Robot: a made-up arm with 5 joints.
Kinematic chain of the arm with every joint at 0, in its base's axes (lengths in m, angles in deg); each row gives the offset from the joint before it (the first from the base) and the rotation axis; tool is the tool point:
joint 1: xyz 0 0 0.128 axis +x
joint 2: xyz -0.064 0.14 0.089 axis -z
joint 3: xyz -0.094 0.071 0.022 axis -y
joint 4: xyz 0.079 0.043 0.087 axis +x
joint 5: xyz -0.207 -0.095 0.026 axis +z
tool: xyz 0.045 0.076 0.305
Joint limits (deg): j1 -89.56..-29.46 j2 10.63..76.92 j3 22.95..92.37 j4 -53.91..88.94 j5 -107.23..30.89
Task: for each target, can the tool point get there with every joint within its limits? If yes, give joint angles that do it. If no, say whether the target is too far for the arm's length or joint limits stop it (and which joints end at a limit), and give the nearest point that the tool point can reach.
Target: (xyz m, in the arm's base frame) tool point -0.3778 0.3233 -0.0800
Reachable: yes | joints -64.12 62.02 47.50 62.64 -0.34
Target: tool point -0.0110 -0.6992 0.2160
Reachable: no: joint limits stop it (at a limit: joint 1, joint 2, joint 4, joint 5) | nearest point -0.1391 -0.0435 0.1926 | short by 0.669 m
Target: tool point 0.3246 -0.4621 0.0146
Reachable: no: joint limits stop it (at a limit: joint 1, joint 2, joint 3, joint 4, joint 5) | nearest point -0.1280 -0.0403 0.2026 | short by 0.647 m
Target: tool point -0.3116 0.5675 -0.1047
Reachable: yes | joints -37.11 54.28 75.01 2.84 -15.86
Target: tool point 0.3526 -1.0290 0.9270
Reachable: no: too far | nearest point -0.1280 -0.0403 0.2026 | short by 1.317 m
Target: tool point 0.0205 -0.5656 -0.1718
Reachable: no: joint limits stop it (at a limit: joint 1, joint 2, joint 3, joint 4, joint 5) | nearest point -0.3151 -0.0189 -0.1335 | short by 0.643 m
